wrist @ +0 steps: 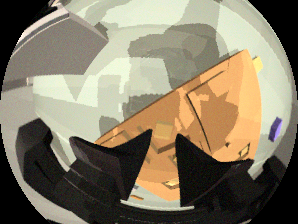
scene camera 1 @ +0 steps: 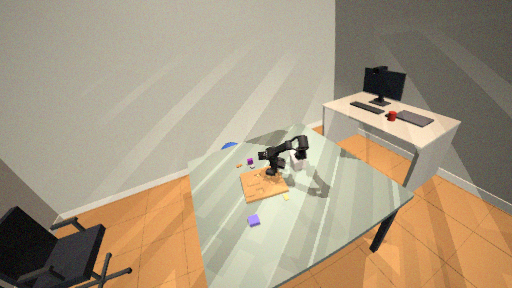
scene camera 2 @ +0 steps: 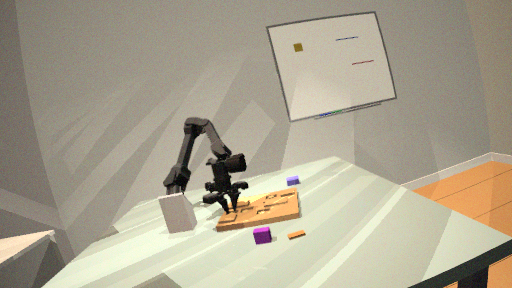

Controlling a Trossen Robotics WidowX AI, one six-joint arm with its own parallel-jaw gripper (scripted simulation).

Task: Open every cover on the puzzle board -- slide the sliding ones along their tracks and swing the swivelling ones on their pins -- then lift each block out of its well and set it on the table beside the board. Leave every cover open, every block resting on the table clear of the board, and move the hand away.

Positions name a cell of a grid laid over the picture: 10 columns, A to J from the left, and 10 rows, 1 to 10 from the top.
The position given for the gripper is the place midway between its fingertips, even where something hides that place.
Observation:
In view: the gripper (scene camera 2: E8) and a wooden puzzle board (scene camera 2: F8).
The gripper shows as well in the wrist view (wrist: F7). The wooden puzzle board also shows in the wrist view (wrist: F5) and in scene camera 1 (scene camera 1: F7).

